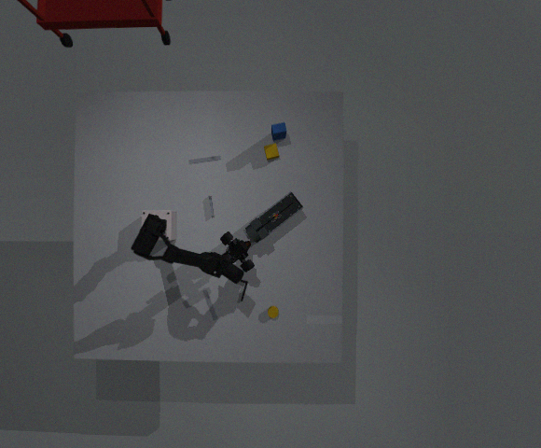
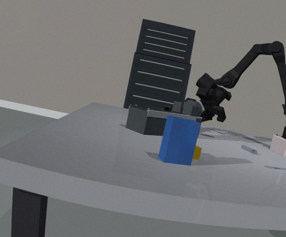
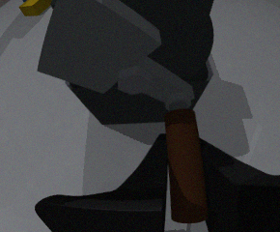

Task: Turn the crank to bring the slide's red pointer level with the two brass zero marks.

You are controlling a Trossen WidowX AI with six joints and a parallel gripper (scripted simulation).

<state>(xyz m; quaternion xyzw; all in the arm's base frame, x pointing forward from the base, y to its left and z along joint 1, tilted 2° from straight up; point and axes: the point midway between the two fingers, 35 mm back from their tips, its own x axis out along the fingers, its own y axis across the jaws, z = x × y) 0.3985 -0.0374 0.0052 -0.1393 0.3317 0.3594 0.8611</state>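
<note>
Right now the brown crank handle is 3 cm above my gripper tip, 1 cm to the right of it and 1 cm behind it. The rest, counted from my gripper tip: red pointer 14 cm to the left, 10 cm ahead, 4 cm above; then black hex key 21 cm to the right, 4 cm below; then yellow block 44 cm to the left, 4 cm ahead, 3 cm below.
</note>
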